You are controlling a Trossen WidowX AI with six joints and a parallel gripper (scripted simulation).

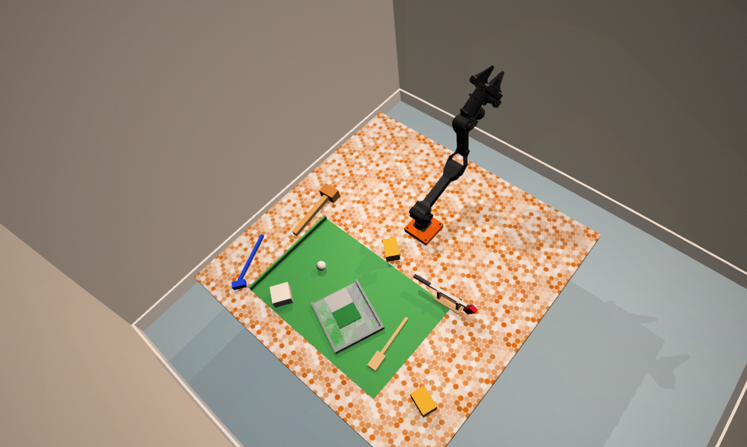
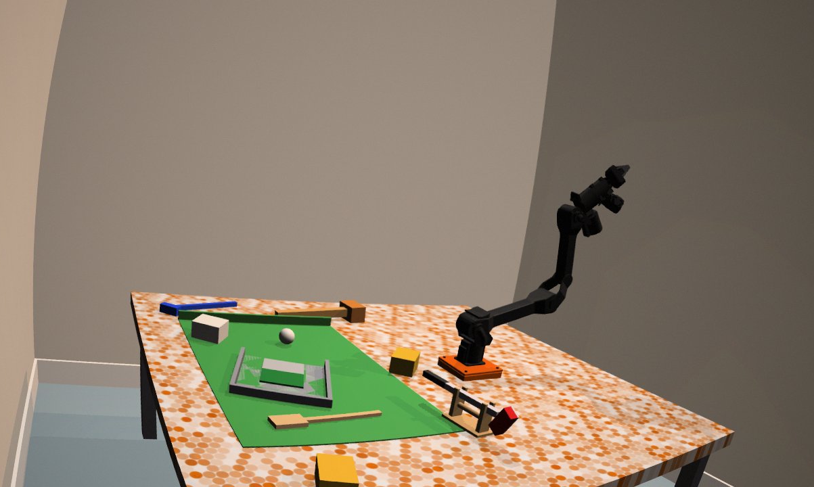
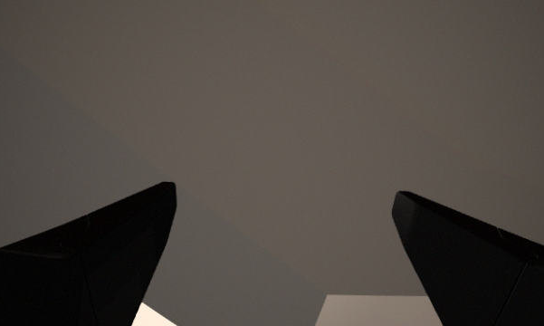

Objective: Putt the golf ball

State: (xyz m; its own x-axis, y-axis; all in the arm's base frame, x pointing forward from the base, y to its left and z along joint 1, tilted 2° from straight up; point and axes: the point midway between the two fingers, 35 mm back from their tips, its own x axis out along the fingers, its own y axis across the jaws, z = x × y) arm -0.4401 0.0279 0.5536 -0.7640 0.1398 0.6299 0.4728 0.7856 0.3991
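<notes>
My gripper tip is now 68 cm short of the red putter, 55 cm above it and 25 cm to the right of it. The rest, counted from my gripper tip: small wooden rack: 68 cm ahead, 58 cm below, 27 cm to the left; then white golf ball: 89 cm ahead, 59 cm below, 27 cm to the right; then white block: 110 cm ahead, 59 cm below, 31 cm to the right.
</notes>
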